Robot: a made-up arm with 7 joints.
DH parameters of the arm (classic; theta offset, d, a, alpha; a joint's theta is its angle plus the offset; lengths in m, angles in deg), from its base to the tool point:
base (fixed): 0 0.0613 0 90
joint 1: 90 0.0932 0.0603 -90
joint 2: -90 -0.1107 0.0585 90
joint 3: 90 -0.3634 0.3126 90
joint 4: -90 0.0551 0.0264 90
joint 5: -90 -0.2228 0.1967 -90
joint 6: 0 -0.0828 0.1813 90
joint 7: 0 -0.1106 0.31 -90
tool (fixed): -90 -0.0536 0 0
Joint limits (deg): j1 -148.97..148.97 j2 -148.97..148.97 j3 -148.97..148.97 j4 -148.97..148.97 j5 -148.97..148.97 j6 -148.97..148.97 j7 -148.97..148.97
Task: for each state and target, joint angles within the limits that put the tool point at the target. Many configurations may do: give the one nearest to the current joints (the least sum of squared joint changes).
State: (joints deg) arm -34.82 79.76 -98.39 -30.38 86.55 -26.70 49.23
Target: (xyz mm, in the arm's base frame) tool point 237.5 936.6 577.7
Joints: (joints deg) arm -18.74 82.38 -91.19 -19.33 74.17 -12.51 39.08
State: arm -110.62 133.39 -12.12 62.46 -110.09 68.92 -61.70
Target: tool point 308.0 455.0 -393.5
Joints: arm -134.60 148.61 -41.04 69.40 -108.88 61.38 -66.96
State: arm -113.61 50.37 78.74 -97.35 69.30 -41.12 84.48
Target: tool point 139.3 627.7 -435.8
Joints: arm -131.10 71.06 73.40 -65.71 48.92 -18.06 73.21
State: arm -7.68 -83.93 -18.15 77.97 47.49 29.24 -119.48
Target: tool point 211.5 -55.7 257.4
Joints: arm -32.39 -71.91 6.43 93.19 25.81 30.64 -104.54
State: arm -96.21 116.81 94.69 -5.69 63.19 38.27 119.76
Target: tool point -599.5 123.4 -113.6
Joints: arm -79.08 114.61 98.66 5.58 67.81 50.90 148.97
